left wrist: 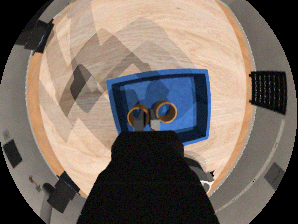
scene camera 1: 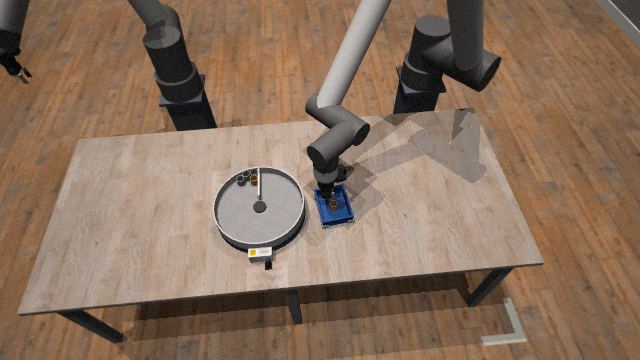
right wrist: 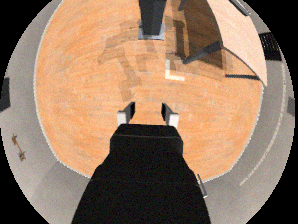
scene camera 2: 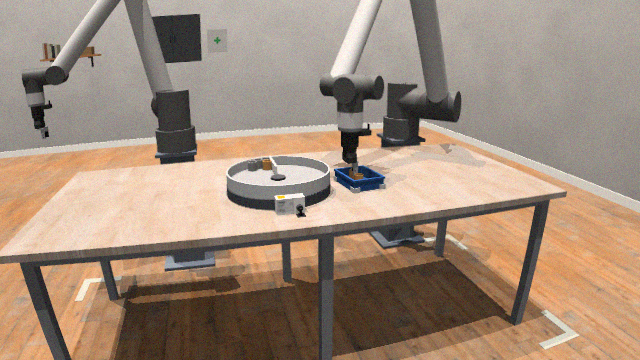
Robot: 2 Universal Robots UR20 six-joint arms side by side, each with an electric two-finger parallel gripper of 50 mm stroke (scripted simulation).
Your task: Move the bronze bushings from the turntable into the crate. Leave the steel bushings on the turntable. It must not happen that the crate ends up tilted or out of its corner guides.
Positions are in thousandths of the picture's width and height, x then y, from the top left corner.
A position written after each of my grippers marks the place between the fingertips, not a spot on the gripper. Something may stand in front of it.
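Observation:
In scene camera 1 I can see a blue crate (scene camera 1: 537,596), and in scene camera 2 there's the blue crate (scene camera 2: 580,501) again. The left wrist view shows my left gripper (left wrist: 495,511) along with the blue crate (left wrist: 633,395). The right wrist view shows my right gripper (right wrist: 498,480), but in the right wrist view the blue crate is out of frame.

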